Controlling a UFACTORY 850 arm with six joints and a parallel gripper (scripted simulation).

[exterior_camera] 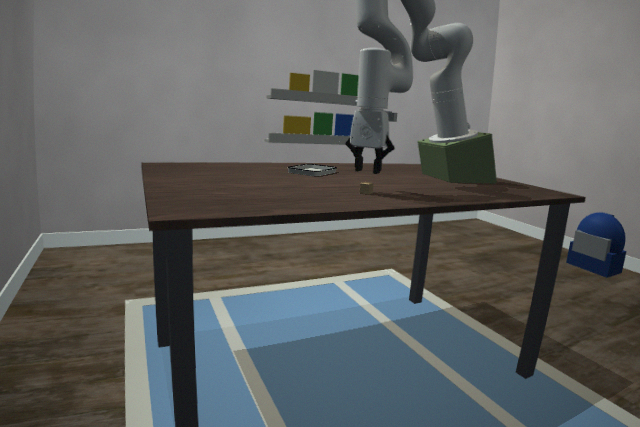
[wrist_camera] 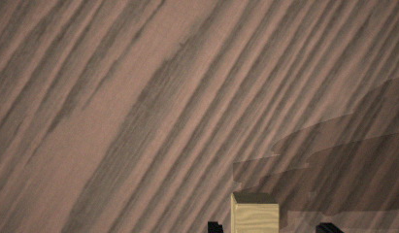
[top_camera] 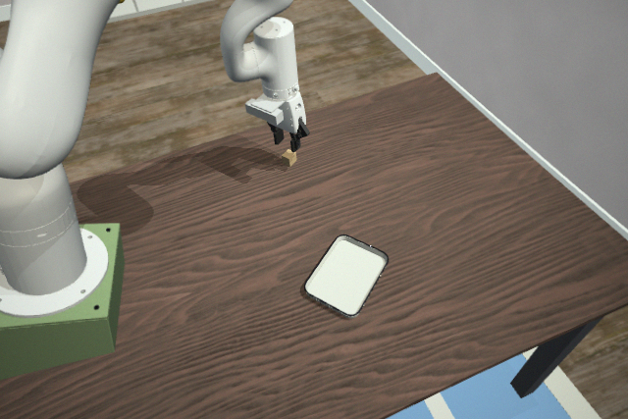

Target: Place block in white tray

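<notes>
My gripper is now 60 mm above the small wooden block. The rest, counted from my hand: white tray (50 mm ahead, 380 mm to the right, 70 mm below).
</notes>
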